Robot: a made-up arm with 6 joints.
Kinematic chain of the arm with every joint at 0, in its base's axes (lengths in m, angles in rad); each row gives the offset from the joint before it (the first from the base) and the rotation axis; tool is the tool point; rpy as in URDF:
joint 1: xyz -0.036 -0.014 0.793 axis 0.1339 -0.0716 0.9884
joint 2: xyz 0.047 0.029 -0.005 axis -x
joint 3: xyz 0.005 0 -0.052 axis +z
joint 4: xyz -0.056 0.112 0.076 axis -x
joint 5: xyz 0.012 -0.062 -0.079 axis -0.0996 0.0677 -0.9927
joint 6: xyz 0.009 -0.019 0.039 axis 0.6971 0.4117 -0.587
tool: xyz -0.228 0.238 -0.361 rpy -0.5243 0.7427 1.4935
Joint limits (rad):
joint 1: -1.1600..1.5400
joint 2: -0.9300..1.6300
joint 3: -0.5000..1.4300
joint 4: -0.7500..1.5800
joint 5: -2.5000..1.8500
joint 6: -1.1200..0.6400
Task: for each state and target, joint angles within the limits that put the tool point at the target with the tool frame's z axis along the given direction. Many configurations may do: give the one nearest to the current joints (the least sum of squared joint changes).
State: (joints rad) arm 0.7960 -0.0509 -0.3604 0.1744 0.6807 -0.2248
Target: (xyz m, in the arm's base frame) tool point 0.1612 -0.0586 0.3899 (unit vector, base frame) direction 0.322 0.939 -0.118
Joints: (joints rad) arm 0.7862 0.5273 -0.3621 0.5295 1.4616 -0.1772
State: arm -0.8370 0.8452 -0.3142 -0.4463 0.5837 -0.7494
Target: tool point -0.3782 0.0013 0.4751 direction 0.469 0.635 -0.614
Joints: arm -1.1600 1.0999 0.6120 0.2619 0.6769 0.1451
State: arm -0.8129 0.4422 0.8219 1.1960 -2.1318 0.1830
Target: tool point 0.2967 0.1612 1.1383 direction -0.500 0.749 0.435
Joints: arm 0.1385 0.9582 1.1708 1.4628 -2.3777 0.0100
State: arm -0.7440 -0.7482 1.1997 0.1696 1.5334 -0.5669
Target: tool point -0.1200 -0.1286 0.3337 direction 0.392 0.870 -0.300
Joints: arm -1.0195 -0.2203 1.2062 0.4937 1.5248 -0.6738
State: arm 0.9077 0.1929 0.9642 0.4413 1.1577 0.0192
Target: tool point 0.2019 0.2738 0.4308 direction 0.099 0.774 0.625
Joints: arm 0.6021 0.6907 0.1317 -0.0987 1.5889 0.5353
